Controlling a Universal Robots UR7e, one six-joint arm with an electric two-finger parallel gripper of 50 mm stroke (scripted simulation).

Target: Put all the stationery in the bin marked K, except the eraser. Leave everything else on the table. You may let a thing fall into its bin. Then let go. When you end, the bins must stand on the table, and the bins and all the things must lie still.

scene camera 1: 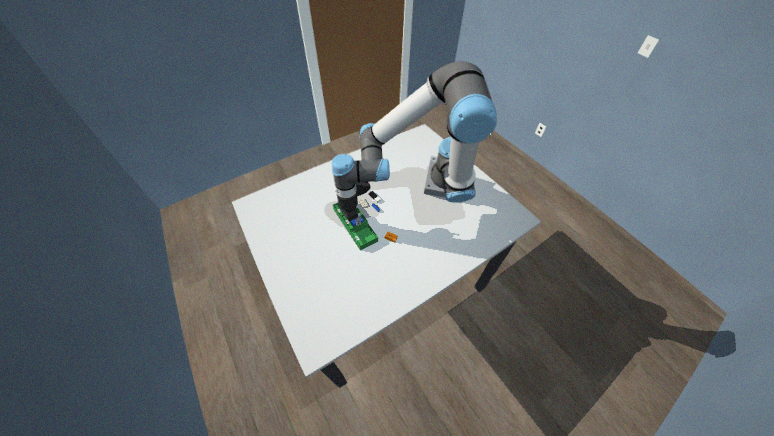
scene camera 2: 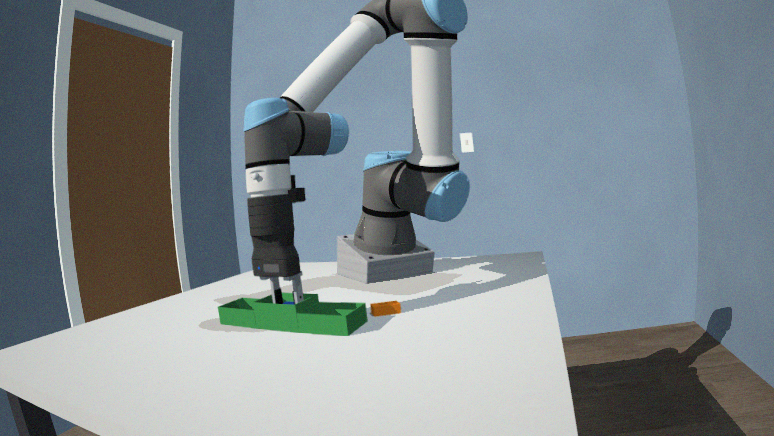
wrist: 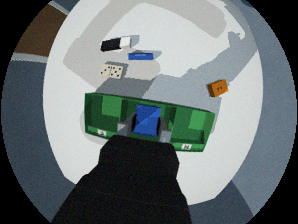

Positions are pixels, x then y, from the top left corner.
Labels:
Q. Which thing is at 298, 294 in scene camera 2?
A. My gripper.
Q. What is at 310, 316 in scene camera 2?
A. A three joined green bins.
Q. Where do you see a three joined green bins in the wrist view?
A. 189, 125

